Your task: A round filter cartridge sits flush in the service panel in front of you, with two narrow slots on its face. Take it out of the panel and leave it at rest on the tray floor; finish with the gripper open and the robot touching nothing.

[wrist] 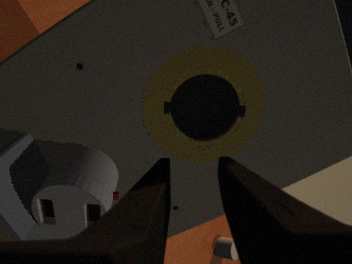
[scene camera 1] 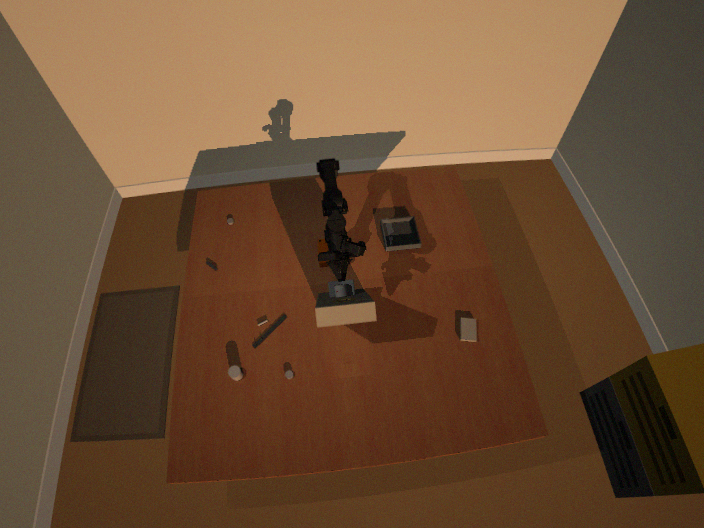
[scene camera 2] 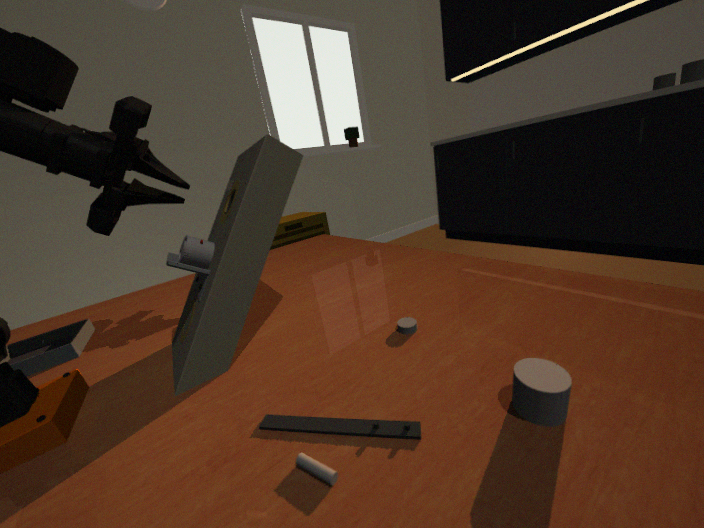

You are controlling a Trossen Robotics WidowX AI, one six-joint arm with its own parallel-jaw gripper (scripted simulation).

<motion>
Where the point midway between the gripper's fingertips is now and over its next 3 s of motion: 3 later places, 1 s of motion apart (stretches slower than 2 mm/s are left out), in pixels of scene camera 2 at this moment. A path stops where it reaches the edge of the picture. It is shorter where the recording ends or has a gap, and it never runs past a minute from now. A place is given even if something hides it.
My gripper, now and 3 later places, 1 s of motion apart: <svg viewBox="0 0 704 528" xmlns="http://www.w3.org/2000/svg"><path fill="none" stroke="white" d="M186 194L167 209L185 245L180 222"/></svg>
</motion>
